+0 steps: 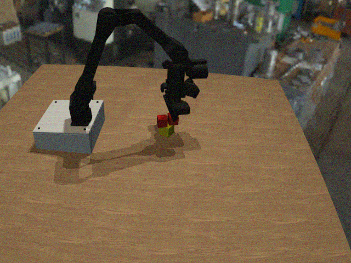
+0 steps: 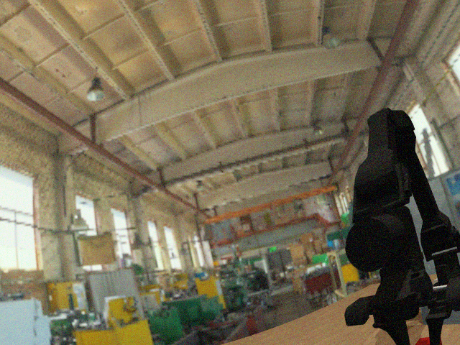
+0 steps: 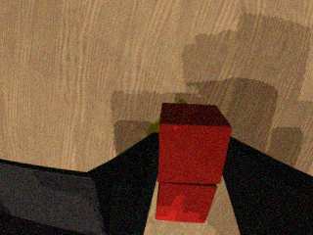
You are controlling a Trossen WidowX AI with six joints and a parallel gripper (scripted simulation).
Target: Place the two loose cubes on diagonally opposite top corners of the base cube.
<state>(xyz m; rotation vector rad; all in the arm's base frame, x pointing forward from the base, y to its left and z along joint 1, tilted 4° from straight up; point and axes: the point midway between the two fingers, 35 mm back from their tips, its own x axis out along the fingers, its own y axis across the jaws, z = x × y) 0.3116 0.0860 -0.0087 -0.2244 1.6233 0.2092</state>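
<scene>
The yellow cube is 2 cm behind my gripper tip and 4 cm below it.
</scene>
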